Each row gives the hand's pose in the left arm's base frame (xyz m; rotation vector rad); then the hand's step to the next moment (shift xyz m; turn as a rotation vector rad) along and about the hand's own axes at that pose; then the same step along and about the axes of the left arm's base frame.
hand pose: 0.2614 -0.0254 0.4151 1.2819 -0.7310 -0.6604
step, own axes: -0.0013 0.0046 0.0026 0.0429 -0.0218 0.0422
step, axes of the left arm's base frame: -0.0027 0.0002 0.0047 -0.0078 -0.0625 -0.0112
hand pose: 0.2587 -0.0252 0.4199 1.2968 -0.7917 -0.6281
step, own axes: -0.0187 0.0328 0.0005 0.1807 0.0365 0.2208
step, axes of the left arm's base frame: -0.0124 0.0202 0.0294 -0.0710 -0.2662 0.0827
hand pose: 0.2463 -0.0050 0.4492 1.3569 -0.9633 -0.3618
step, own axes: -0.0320 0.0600 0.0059 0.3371 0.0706 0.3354
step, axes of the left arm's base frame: -0.0412 0.0330 0.0433 -0.0757 -0.4460 0.1627
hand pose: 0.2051 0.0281 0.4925 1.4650 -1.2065 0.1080
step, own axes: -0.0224 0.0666 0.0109 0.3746 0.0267 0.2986
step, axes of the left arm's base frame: -0.0630 0.0188 0.0271 -0.0075 -0.4489 0.1693
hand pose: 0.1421 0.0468 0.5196 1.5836 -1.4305 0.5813
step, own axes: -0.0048 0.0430 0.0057 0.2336 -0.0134 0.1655
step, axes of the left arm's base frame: -0.0432 0.0008 0.0063 0.0284 -0.2645 0.1066
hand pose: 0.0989 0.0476 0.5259 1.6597 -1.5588 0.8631
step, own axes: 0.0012 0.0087 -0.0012 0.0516 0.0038 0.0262
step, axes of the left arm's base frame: -0.0086 0.0000 0.0020 -0.0006 -0.0500 0.0294
